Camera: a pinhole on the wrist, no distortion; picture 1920 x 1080 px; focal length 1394.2 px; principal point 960.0 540.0 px. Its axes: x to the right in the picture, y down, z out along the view. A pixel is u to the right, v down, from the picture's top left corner.
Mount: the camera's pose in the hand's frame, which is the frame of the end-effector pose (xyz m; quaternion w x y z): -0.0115 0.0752 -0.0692 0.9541 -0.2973 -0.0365 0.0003
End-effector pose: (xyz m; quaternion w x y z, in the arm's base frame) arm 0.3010 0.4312 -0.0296 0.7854 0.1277 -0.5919 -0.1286
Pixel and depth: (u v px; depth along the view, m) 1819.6 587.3 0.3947
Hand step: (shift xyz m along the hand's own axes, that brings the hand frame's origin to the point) 0.2039 0.3155 0.2640
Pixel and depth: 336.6 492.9 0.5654
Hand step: -0.3035 0.3746 0.3880
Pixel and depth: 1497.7 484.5 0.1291
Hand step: 0.0290 0.1453 0.0431
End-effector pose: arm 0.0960 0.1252 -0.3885 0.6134 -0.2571 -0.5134 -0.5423
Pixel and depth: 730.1 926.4 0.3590
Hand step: -0.0935 0.3594 0.1648
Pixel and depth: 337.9 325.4 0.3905
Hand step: -0.2138 0.2434 0.2732
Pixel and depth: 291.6 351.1 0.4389
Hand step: -0.2533 0.2705 0.3101
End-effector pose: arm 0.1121 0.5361 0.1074 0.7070 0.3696 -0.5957 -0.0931
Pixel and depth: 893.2 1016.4 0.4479
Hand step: -0.0609 0.4548 0.2100
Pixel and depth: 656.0 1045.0 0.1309
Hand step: -0.0481 0.1879 0.0093
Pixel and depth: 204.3 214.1 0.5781
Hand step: -0.3672 0.2849 0.4601
